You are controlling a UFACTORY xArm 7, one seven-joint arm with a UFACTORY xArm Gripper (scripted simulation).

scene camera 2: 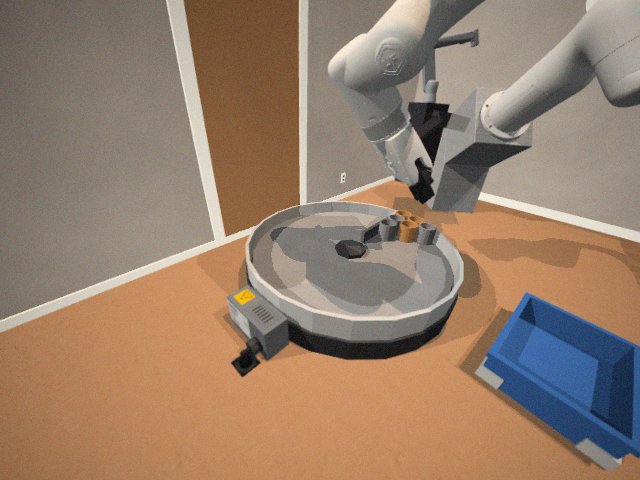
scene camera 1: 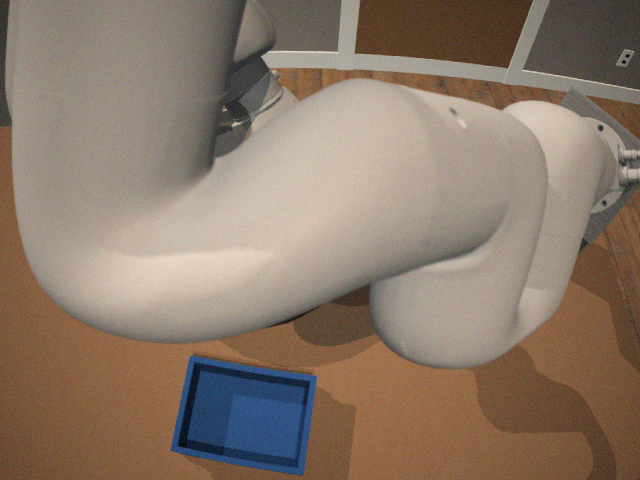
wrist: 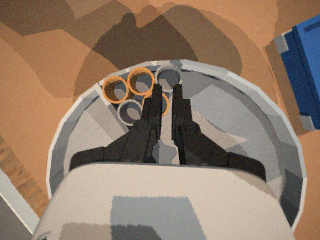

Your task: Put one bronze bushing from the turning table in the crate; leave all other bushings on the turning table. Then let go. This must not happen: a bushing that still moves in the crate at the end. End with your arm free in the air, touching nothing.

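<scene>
Scene camera 2 shows me a blue crate (scene camera 2: 585, 363), and in scene camera 1 I see the blue crate (scene camera 1: 233, 411) too.
</scene>
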